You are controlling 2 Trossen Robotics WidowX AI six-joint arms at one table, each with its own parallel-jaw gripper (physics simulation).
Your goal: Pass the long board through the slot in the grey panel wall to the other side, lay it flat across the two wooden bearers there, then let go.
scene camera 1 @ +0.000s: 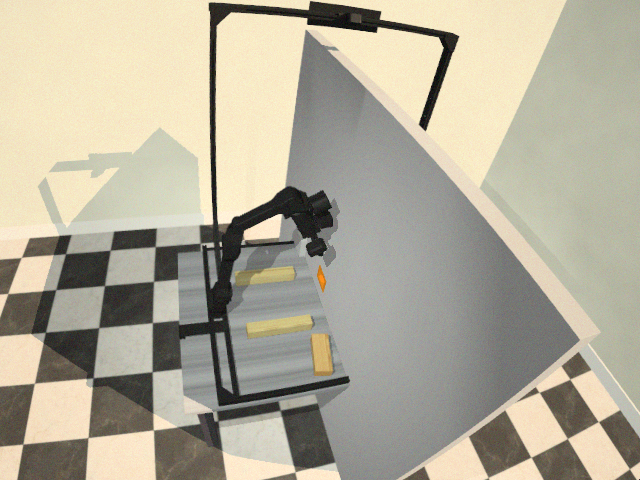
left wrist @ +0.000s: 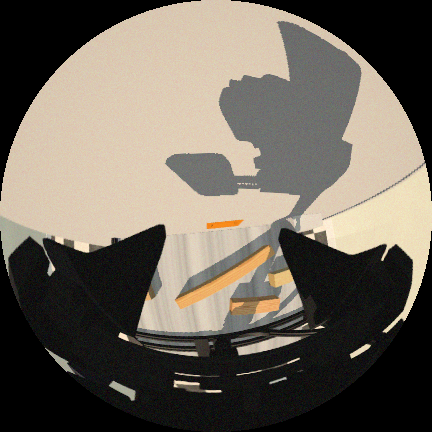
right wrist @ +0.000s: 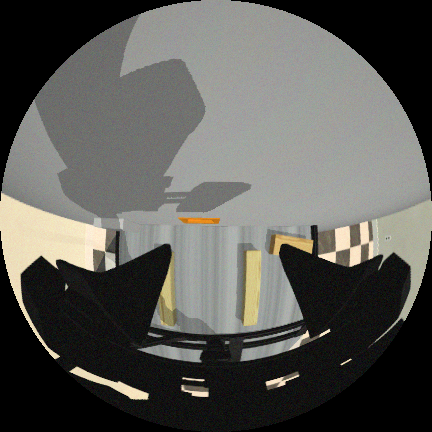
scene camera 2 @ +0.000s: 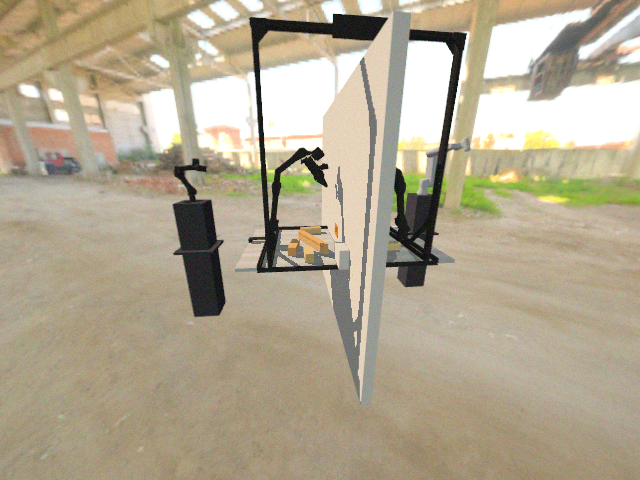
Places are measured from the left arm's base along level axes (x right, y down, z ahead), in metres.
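Pixels of known places: left gripper, fingertip midpoint: (left wrist: 224, 232) (scene camera 2: 327, 186); right gripper, fingertip midpoint: (right wrist: 227, 250); left arm's base, origin of the base link: (left wrist: 221, 343); right arm's base, origin of the base link: (scene camera 1: 217, 311) (right wrist: 215, 343) (scene camera 2: 402, 237).
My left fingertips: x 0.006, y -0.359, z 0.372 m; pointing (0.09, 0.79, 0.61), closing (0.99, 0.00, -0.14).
For each thing: its top centre in the pictures, then the offset to it from my left fingertips. "*": a spot on its surface instead.
- long orange-brown board, middle of its top: (left wrist: 226, 279) (scene camera 2: 312, 236) dy +0.319, dx +0.033, dz -0.099 m
- orange-edged slot, surface spot: (right wrist: 200, 220) (scene camera 1: 321, 282) * dy +0.299, dx +0.038, dz +0.107 m
- wooden block, middle of its top: (right wrist: 294, 246) (scene camera 1: 321, 351) dy +0.340, dx -0.259, dz +0.184 m
- orange block, middle of its top: (left wrist: 256, 307) (scene camera 2: 293, 242) dy +0.328, dx +0.122, dz -0.218 m
- yellow block, middle of its top: (left wrist: 289, 275) (scene camera 2: 308, 250) dy +0.328, dx +0.252, dz -0.137 m
The long orange-brown board (scene camera 2: 312, 240) (left wrist: 226, 278) lies at a slant to the panel wall (scene camera 1: 413, 248) (scene camera 2: 351, 124) on the left arm's side. The orange-edged slot (scene camera 1: 321, 279) (scene camera 2: 336, 229) (left wrist: 224, 224) (right wrist: 200, 220) is low in the wall. On the other side, two pale yellow bearers (scene camera 1: 264, 276) (scene camera 1: 279, 326) (right wrist: 252, 288) lie roughly parallel, with a gap between; the left one in the right wrist view is partly behind a finger. My left gripper (scene camera 2: 325, 184) (left wrist: 224, 232) is open and empty, above the board near the wall. My right gripper (scene camera 1: 316, 246) (right wrist: 227, 250) is open and empty, above the table near the wall.
A wooden block (scene camera 1: 321, 354) (right wrist: 295, 244) lies beside the wall on the bearers' side. By the board lie an orange block (left wrist: 255, 305) and a yellow block (left wrist: 279, 278); another shows partly behind a finger. A black frame (scene camera 1: 212, 129) (scene camera 2: 260, 129) surrounds the table.
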